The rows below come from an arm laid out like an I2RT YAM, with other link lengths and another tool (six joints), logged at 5 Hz.
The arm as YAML. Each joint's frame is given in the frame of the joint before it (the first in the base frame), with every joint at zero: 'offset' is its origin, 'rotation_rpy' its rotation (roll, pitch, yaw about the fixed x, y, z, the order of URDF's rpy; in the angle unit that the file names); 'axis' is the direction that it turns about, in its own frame. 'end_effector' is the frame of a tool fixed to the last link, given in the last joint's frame.
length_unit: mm
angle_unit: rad
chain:
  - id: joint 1
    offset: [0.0, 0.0, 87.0]
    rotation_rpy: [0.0, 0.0, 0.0]
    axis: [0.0, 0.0, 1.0]
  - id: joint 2
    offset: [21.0, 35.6, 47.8]
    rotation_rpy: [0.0, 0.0, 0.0]
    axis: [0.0, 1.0, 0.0]
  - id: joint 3
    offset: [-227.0, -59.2, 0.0]
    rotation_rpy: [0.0, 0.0, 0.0]
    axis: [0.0, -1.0, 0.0]
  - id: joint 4
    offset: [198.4, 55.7, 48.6]
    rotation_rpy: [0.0, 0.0, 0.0]
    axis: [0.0, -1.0, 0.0]
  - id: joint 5
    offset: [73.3, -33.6, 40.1]
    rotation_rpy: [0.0, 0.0, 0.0]
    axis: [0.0, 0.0, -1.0]
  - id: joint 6
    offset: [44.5, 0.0, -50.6]
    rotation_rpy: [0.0, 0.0, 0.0]
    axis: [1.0, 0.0, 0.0]
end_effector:
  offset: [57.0, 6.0, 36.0]
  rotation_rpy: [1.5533, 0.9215, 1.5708]
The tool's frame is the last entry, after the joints.
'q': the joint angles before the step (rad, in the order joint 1, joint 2, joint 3, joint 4, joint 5, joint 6). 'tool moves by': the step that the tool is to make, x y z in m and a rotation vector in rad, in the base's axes. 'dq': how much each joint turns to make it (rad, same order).
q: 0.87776, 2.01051, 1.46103, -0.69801, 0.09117, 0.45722
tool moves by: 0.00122, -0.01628, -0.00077, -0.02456, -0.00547, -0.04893
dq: -0.02070, -0.03367, -0.04987, -0.00117, 0.02781, 0.02076
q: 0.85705, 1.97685, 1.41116, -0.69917, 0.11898, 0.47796
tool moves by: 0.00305, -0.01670, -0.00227, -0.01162, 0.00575, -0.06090
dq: -0.02983, -0.02577, -0.04460, 0.00272, 0.01241, 0.02891
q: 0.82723, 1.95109, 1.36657, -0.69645, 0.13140, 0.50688
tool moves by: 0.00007, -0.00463, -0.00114, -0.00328, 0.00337, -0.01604
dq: -0.00730, -0.00752, -0.01487, 0.00153, 0.00224, 0.00853
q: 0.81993, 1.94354, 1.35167, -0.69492, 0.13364, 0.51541
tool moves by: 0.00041, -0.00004, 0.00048, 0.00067, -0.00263, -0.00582
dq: 0.00049, -0.00004, 0.00144, 0.00003, 0.00318, 0.00570
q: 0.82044, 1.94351, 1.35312, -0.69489, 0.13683, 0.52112
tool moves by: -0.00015, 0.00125, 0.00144, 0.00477, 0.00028, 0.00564
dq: 0.00106, -0.00149, 0.00458, -0.00231, -0.00461, -0.00345
